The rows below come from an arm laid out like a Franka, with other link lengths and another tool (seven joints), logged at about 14 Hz.
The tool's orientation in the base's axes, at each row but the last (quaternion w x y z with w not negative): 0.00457 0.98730 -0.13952 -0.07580; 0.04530 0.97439 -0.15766 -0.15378; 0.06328 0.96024 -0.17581 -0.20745; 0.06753 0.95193 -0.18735 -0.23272; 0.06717 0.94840 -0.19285 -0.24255; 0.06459 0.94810 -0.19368 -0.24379; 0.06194 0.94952 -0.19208 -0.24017; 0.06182 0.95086 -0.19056 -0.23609; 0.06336 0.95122 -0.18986 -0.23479; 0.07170 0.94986 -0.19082 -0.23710
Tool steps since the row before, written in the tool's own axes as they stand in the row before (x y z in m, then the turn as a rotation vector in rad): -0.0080 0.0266 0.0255 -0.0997 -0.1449 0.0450; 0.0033 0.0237 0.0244 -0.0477 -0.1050 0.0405; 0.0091 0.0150 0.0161 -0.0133 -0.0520 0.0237; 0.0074 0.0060 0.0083 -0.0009 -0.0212 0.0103; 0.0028 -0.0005 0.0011 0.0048 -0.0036 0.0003; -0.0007 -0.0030 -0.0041 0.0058 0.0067 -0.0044; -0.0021 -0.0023 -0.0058 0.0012 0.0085 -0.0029; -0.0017 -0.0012 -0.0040 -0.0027 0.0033 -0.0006; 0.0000 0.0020 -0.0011 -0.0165 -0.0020 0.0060; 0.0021 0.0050 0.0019 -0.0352 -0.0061 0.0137
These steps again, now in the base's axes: -0.0188 -0.0230 -0.0232 -0.0616 0.1673 -0.0341; -0.0116 -0.0245 -0.0208 -0.0250 0.1131 -0.0392; -0.0037 -0.0180 -0.0151 -0.0051 0.0521 -0.0266; 0.0002 -0.0087 -0.0091 0.0013 0.0194 -0.0133; 0.0019 -0.0007 -0.0023 0.0049 0.0014 -0.0031; 0.0024 0.0031 0.0032 0.0046 -0.0083 0.0028; 0.0019 0.0031 0.0055 -0.0005 -0.0082 0.0038; 0.0009 0.0019 0.0040 -0.0030 -0.0020 0.0024; -0.0001 -0.0018 0.0014 -0.0157 0.0081 0.0013; -0.0008 -0.0055 -0.0014 -0.0332 0.0189 0.0015
